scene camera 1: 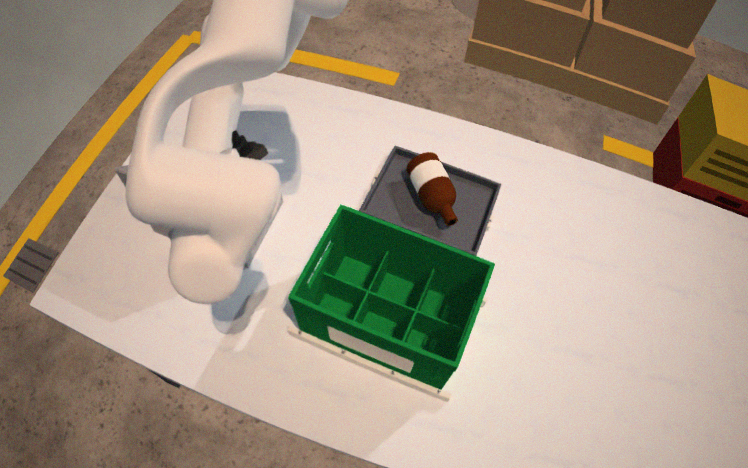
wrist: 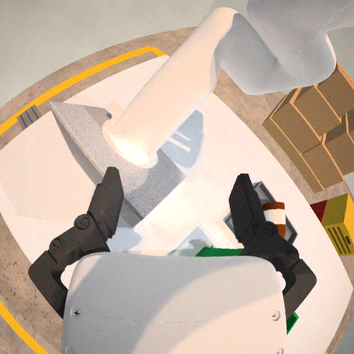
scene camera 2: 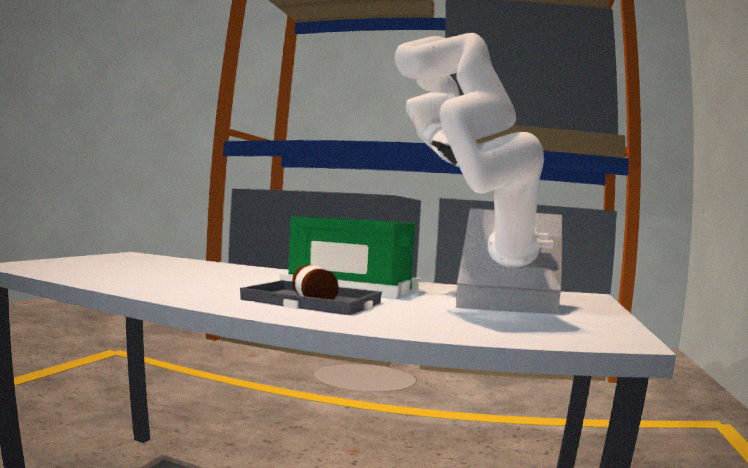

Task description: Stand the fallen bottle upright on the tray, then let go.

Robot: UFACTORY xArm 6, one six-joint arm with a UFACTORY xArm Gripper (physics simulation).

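Places are measured from the arm's base along level axes (x back, y right, z up), in centimetres.
Where they show: arm's base at its link origin: (scene camera 2: 513, 247).
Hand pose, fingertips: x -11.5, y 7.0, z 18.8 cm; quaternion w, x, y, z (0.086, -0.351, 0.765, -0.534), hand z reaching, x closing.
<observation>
Each offset is from my fingertips to the top centre of the thing. Level surfaces: height alone.
A brown bottle with a white label {dx -31.1, dy -24.5, dz -24.8 cm} (scene camera 1: 431, 176) (scene camera 2: 317, 282) (wrist: 274, 216) lies on its side on the dark grey tray (scene camera 1: 380, 193) (scene camera 2: 259, 294) (wrist: 292, 235). In scene camera 1 its neck points toward the lower right, to the side of the green crate. My gripper (wrist: 177, 183) is open, with its two black fingers wide apart and nothing between them. It is high above the table on the robot base side, away from the bottle. In the wrist view the right finger hides part of the tray and bottle. In both scene views the arm hides most of the gripper.
A green crate with several compartments {dx -29.7, dy +3.5, dz -15.2 cm} (scene camera 1: 392, 336) (scene camera 2: 344, 226) stands right beside the tray. The grey robot base block (scene camera 2: 507, 292) (wrist: 160, 192) stands on the white table {dz -32.7 cm} (scene camera 1: 579, 331). Cardboard boxes (scene camera 1: 529, 38) and a yellow and red box (scene camera 1: 700, 137) stand beyond the table.
</observation>
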